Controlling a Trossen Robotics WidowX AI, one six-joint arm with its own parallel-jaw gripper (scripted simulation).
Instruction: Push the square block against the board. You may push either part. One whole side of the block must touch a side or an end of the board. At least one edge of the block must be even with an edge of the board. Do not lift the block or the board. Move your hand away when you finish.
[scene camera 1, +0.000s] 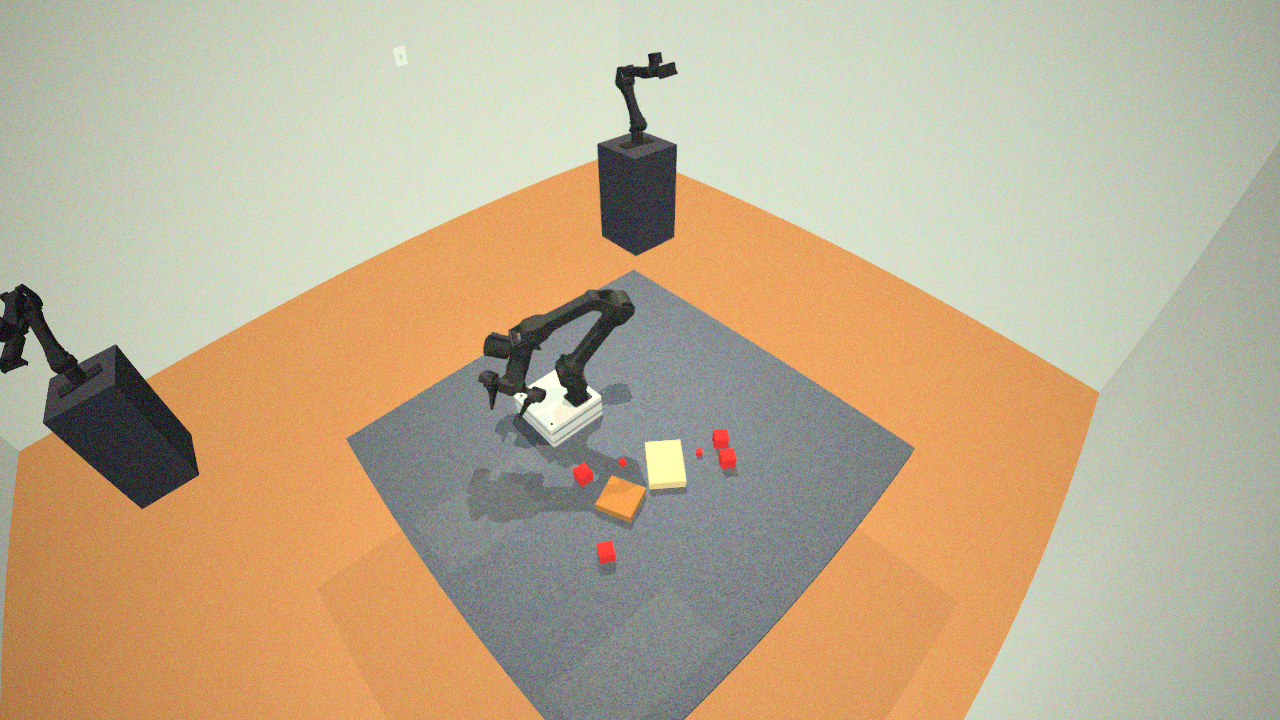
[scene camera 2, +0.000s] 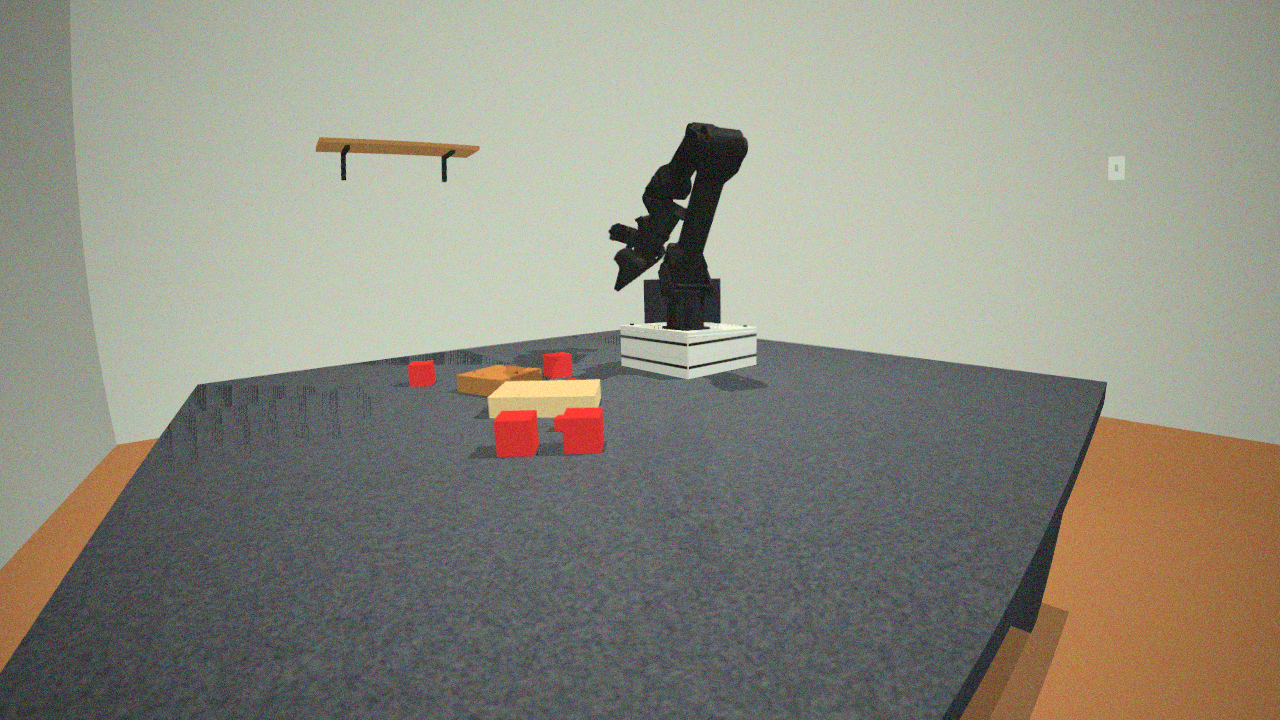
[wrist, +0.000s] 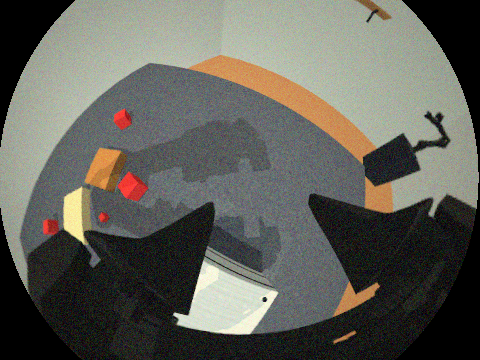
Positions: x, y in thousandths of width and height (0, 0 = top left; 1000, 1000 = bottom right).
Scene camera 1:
gripper: 395, 576
board: 520, 649
square block: 486, 694
